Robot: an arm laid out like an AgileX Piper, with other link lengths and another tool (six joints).
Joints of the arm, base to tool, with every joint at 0 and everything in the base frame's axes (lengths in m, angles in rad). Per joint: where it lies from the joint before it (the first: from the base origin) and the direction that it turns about. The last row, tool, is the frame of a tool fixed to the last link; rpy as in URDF.
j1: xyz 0 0 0.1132 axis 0 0 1
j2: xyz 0 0 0 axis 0 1 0
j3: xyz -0.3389 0 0.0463 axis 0 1 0
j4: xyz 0.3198 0 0.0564 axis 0.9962 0 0.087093
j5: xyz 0 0 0 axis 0 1 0
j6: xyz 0.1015 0 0.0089 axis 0.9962 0 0.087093
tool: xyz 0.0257 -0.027 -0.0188 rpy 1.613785 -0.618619 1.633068
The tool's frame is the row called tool.
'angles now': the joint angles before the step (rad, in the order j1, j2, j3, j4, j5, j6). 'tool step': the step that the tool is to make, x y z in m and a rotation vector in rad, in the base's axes. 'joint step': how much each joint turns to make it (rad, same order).
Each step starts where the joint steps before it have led.
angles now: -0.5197, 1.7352, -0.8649, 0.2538, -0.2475, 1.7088
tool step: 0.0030, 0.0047, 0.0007, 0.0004, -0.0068, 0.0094
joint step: 0.0123, 0.0000, -0.0002, -0.0027, -0.0052, 0.0076
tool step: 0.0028, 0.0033, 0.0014, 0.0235, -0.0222, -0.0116
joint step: 0.0084, 0.0001, 0.0003, -0.0011, -0.0063, 0.0386
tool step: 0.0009, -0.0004, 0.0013, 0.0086, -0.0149, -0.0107
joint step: 0.0001, 0.0000, -0.0002, 0.0002, -0.0078, 0.0184
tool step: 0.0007, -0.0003, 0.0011, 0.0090, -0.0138, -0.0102
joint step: 0.0000, -0.0001, 0.0003, 0.0000, -0.0070, 0.0182
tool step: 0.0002, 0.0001, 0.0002, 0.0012, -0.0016, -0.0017
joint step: 0.0006, -0.0001, -0.0002, 0.0037, -0.0006, -0.0008
